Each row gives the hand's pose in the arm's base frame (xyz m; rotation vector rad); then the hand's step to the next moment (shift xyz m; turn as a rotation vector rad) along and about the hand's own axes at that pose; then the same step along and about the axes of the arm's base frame.
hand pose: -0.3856 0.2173 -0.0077 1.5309 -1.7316 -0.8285
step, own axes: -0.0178 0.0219 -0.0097 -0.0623 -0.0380 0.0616
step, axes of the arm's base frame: -0.0029 0.0198 0.0221 -0.0238 0.0594 -0.0709
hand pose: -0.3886 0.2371 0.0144 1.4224 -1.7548 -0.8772
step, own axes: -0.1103 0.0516 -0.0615 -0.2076 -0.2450 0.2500
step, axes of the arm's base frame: 0.0425 0.1125 0.0643 -0.0572 0.1817 -0.3596
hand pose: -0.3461 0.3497 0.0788 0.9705 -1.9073 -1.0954
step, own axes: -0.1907 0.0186 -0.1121 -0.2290 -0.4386 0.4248
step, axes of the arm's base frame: 0.1781 0.1312 0.0185 -0.1480 0.1939 -0.6048
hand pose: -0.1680 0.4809 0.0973 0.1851 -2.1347 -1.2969
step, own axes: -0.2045 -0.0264 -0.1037 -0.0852 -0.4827 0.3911
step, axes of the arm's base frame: 0.2170 -0.0052 -0.0785 -0.2514 0.0856 -0.5681
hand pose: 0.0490 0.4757 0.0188 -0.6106 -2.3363 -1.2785
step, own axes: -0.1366 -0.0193 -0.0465 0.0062 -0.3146 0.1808
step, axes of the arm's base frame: 0.1081 -0.0738 -0.0638 -0.2042 0.0035 -0.3000
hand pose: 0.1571 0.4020 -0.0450 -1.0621 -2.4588 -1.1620
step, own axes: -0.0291 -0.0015 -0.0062 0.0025 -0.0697 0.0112
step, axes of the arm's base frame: 0.0191 -0.0203 -0.0105 -0.0490 -0.0201 -0.0468
